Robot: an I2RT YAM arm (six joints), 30 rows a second.
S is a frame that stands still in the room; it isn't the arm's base.
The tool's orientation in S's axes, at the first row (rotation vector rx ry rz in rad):
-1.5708, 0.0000, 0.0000
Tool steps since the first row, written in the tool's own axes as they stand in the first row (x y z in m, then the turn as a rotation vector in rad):
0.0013, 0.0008, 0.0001, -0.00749, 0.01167, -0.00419
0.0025, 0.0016, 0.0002, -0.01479, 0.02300, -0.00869
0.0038, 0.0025, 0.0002, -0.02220, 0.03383, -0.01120
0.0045, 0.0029, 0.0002, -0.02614, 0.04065, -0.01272
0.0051, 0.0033, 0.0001, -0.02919, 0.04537, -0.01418
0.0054, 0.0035, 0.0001, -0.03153, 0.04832, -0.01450
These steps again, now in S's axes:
0.0013, 0.0001, -0.0008, -0.00749, -0.00419, -0.01167
0.0025, 0.0002, -0.0016, -0.01479, -0.00869, -0.02300
0.0038, 0.0002, -0.0025, -0.02220, -0.01120, -0.03383
0.0045, 0.0002, -0.0029, -0.02614, -0.01272, -0.04065
0.0051, 0.0001, -0.0033, -0.02919, -0.01418, -0.04537
0.0054, 0.0001, -0.0035, -0.03153, -0.01450, -0.04832

